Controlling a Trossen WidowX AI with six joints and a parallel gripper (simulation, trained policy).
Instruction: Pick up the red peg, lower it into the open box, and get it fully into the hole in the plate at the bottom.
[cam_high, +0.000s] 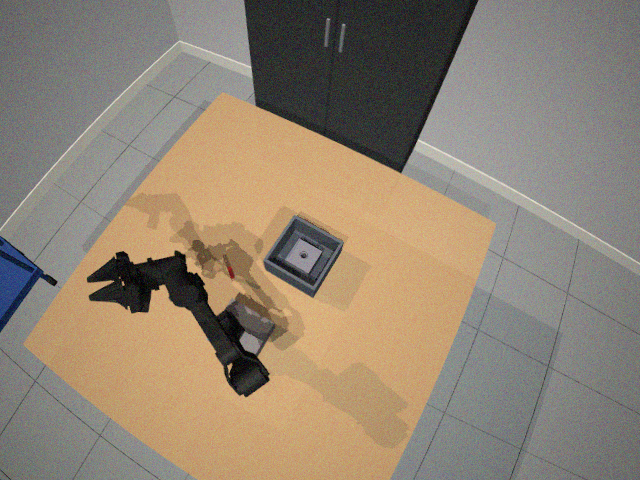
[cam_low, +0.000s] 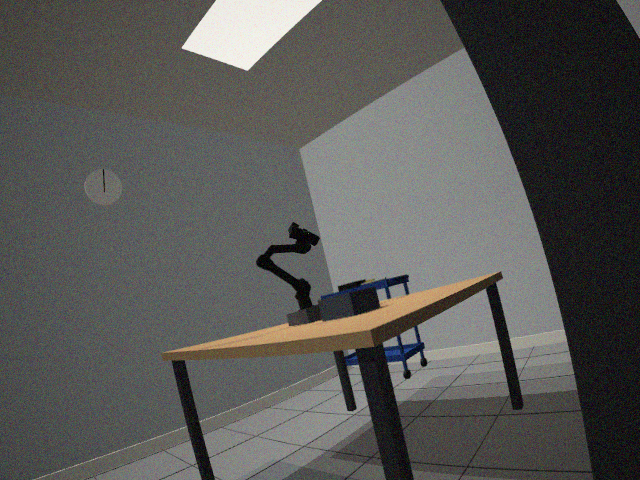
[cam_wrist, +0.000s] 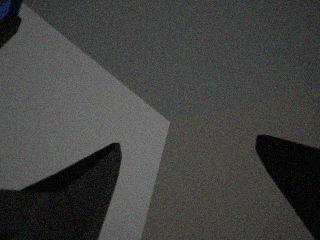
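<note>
Now: gripper tip 280 mm short of the red peg, 90 mm to the left of it and 480 mm above it. Also, from my gripper tip: grey box: 450 mm ahead, 260 mm to the right, 500 mm below; then light grey plate: 450 mm ahead, 260 mm to the right, 480 mm below.
</note>
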